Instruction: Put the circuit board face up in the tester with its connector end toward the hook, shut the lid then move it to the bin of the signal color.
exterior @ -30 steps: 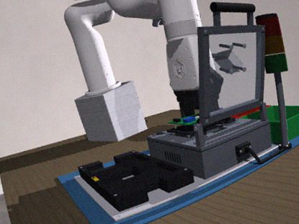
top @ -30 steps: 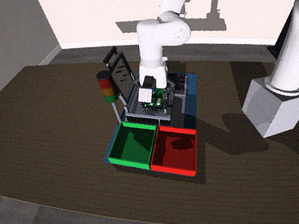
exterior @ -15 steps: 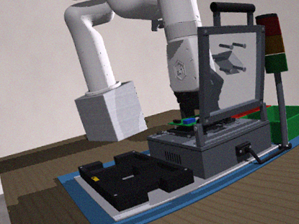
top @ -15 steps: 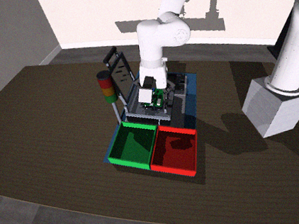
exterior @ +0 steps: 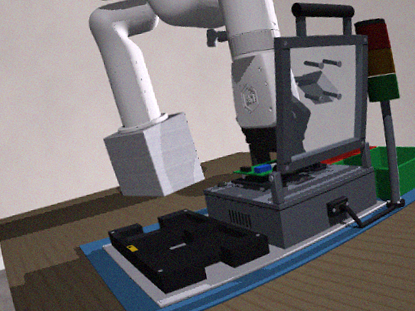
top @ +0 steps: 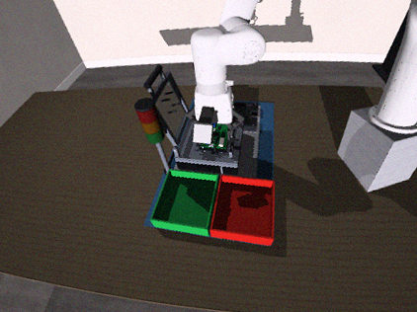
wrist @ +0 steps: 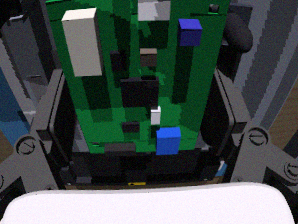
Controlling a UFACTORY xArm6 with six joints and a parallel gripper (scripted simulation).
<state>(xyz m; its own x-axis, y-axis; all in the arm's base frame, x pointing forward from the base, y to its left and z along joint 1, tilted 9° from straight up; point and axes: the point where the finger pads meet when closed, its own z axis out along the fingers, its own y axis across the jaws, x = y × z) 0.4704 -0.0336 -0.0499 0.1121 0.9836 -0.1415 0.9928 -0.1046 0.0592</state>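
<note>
Right now my hand is right at the green circuit board. From my hand the other things lie so: clear lid (12 cm ahead, 1 cm to the right, 10 cm above); green bin (7 cm ahead, 19 cm to the left, 7 cm below); plate (1 cm ahead, 1 cm to the left, 1 cm below).
</note>
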